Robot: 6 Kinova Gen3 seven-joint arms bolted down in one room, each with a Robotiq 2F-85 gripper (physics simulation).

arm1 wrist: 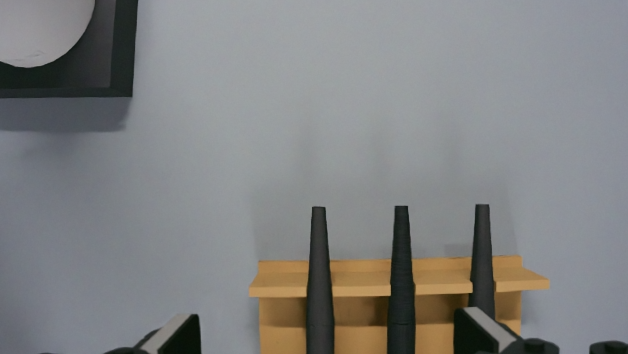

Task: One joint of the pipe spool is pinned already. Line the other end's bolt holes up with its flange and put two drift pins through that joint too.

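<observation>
Three dark tapered drift pins stand upright side by side in a tan rack [360, 290] at the bottom of the arm1 wrist view: a left pin [319, 280], a middle pin [401, 260] and a right pin [482, 250]. Arm1's gripper [327, 320] is open, its fingertips wide apart at the bottom edge. The left fingertip is left of the rack; the right one overlaps the lower part of the right pin in the view. Whether they touch cannot be told. The pipe spool, its flanges and the other five grippers do not show.
A black square-edged frame [125, 50] with a pale round thing [40, 30] inside it is cut off at the top left corner. It casts a shadow on the grey surface [225, 125] behind the rack.
</observation>
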